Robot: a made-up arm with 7 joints.
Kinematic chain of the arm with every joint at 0, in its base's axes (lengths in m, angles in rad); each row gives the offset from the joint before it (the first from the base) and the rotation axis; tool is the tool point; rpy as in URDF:
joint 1: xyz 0 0 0.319 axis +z
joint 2: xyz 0 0 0 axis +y
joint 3: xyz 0 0 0.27 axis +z
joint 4: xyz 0.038 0 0 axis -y
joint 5: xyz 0.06 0 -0.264 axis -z
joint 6: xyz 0 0 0 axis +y
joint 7: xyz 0.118 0 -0.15 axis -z
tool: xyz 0 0 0 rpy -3.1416 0 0
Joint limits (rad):
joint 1: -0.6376..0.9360
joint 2: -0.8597..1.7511
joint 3: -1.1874..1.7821
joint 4: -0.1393..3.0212
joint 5: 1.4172..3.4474
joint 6: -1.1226..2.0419
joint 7: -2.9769..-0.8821
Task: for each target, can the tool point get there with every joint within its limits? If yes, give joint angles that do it. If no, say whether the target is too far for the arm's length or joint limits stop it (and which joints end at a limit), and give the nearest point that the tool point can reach.
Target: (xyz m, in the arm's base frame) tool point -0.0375 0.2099 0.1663
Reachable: yes | joints -0.3083 1.3124 0.5786 0.1531 2.0188 1.2245 -1.9934
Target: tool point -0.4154 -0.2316 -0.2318
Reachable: no: joint limits stop it (at a limit: joint 1, joint 2) | nearest point -0.1686 -0.2080 -0.0409 | short by 0.313 m
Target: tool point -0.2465 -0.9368 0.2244
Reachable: no: too far | nearest point -0.0238 -0.5723 0.2344 | short by 0.427 m
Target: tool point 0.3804 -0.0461 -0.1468
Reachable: yes | joints -0.0452 1.5014 -0.0972 1.5400 2.6173 0.8663 -2.7102
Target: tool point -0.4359 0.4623 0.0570
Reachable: no: joint limits stop it (at a limit: joint 1, joint 2) | nearest point -0.2786 0.3983 0.1129 | short by 0.179 m
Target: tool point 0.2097 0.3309 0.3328
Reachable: yes | joints -0.3560 -0.3335 1.4346 0.8153 2.2821 0.4682 -1.3504
